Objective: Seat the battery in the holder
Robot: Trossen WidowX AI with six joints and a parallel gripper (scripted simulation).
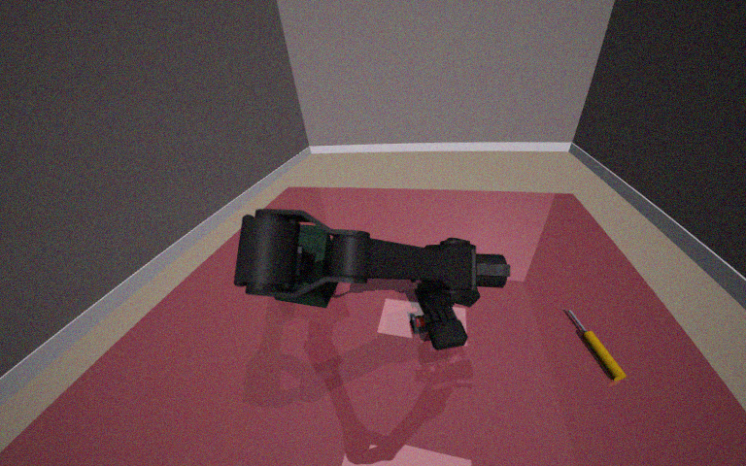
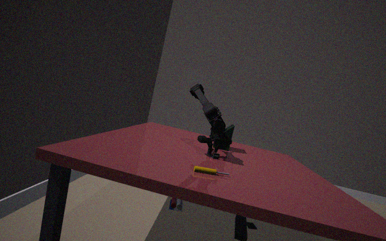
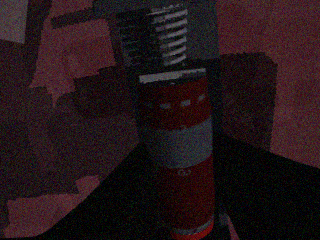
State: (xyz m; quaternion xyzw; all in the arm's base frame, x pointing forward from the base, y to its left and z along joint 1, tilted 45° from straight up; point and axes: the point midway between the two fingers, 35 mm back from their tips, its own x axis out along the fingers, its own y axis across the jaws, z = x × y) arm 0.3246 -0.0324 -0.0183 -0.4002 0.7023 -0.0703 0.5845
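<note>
Right now my gripper tip is 1 cm below the battery. Also, from my gripper tip: yellow-handled screwdriver 32 cm ahead, 4 cm to the left.
</note>
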